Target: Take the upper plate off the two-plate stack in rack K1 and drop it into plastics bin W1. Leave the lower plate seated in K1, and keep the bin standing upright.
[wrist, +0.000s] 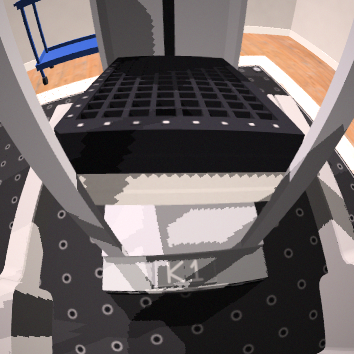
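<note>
The upper plate (177, 152), black with a grid of square wells, spans the middle of the wrist view above rack K1 (250, 265). Its near face stands out strongly and its top is foreshortened, so it looks tilted. My gripper (175, 110) is shut on the upper plate, with its pale fingers along the two sides. A cream band shows directly below the black face; I cannot tell whether it is the lower plate or part of the upper one. The rack's K1 label faces me lower down. Bin W1 does not show.
Two grey bars slant down from the top corners to the label's ends, close to the plate's sides. A dark deck (215, 305) with round holes surrounds the rack. A grey upright body (135, 30) stands behind the plate. A blue cart (70, 51) stands at the top left.
</note>
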